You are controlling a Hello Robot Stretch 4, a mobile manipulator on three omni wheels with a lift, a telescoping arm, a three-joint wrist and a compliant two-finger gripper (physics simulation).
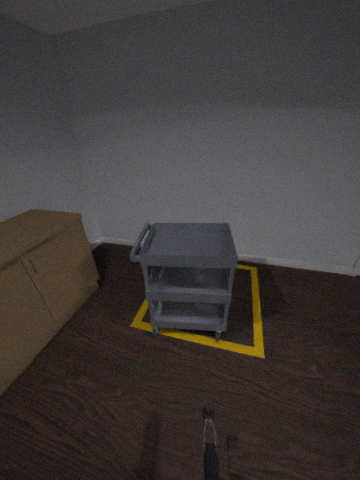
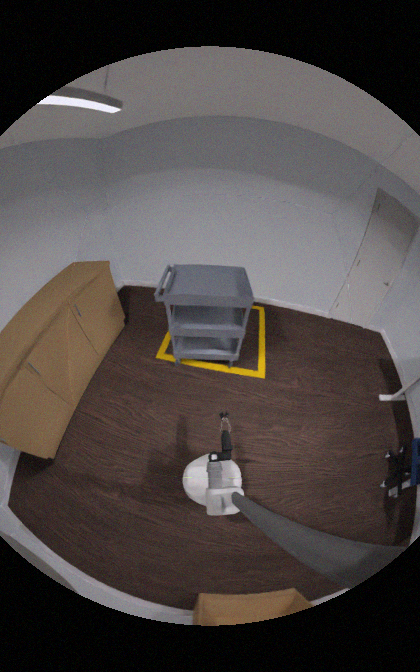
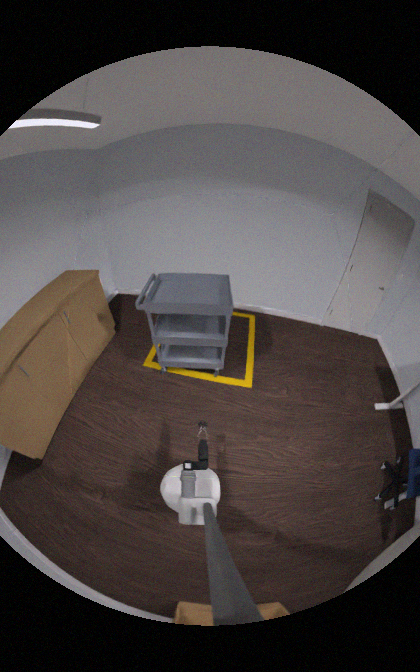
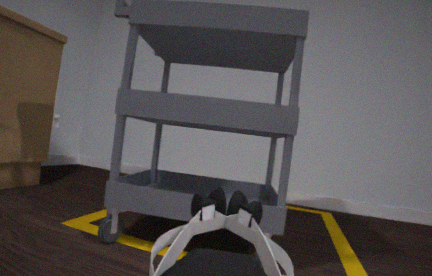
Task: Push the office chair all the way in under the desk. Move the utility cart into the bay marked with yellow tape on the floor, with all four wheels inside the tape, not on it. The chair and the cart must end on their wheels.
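Places are measured from the robot's base along level axes (x ahead, y left, z up), in millimetres.
Pixels of known places: gripper, between the fingertips: (image 1: 207, 407) (image 4: 227, 204).
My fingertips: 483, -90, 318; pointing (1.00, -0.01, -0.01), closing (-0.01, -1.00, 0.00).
Note:
Ahead of a thing's pixels: the offset from my fingertips to its top centre, as dx, dy, dz. "*": to the spot under its first point.
The grey utility cart (image 1: 187, 261) (image 2: 210, 300) (image 3: 187, 302) (image 4: 205, 111) stands upright, its handle at the left. It covers the left part of the yellow tape bay {* +884, -564, -344} (image 1: 257, 310) (image 2: 261, 345) (image 3: 251, 350) (image 4: 340, 240). Its front left wheel {+607, +372, -253} (image 1: 155, 331) (image 4: 109, 229) is at the front tape strip; its front right wheel {* +557, -141, -263} (image 1: 218, 336) is close to that strip. The rear wheels are hidden. My gripper (image 1: 208, 412) (image 2: 224, 414) (image 3: 202, 424) (image 4: 227, 204) is shut and empty, low in front of the cart, apart from it. The blue office chair (image 2: 416, 460) (image 3: 414, 472) shows partly at the right edge.
A wooden cabinet (image 1: 60, 270) (image 2: 60, 345) (image 3: 50, 355) (image 4: 30, 95) stands left of the cart. The wall is behind the bay. A white desk leg (image 2: 392, 398) (image 3: 388, 406) is at the right, beyond the chair. A door (image 2: 375, 260) (image 3: 367, 265) is at the back right. A wooden box-like piece (image 2: 245, 607) is behind my base.

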